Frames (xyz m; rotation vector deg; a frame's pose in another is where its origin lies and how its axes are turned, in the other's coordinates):
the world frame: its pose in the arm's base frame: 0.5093 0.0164 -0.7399 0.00 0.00 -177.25
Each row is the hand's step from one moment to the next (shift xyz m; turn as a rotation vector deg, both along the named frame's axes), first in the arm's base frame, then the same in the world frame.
Working: the arm's base frame: its pose in the world frame: 0.5095 -0.0081 0.7399 0.00 0.00 177.25

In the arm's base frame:
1: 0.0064 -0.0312 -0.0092 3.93 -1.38 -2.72
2: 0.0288 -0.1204 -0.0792 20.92 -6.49 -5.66
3: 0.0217 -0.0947 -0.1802 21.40 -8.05 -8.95
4: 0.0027 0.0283 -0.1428 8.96 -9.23 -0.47
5: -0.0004 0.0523 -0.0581 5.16 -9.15 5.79
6: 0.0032 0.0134 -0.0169 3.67 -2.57 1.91
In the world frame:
1: -0.0049 0.0315 -0.0092 -3.86 1.57 -2.72
2: -0.0230 0.1216 -0.0792 -20.58 7.49 -5.66
3: -0.0171 0.0956 -0.1802 -20.99 9.07 -8.95
4: -0.0041 -0.0281 -0.1428 -8.51 9.65 -0.47
5: -0.0021 -0.0523 -0.0581 -4.72 9.39 5.79
6: -0.0038 -0.0132 -0.0169 -3.54 2.74 1.91

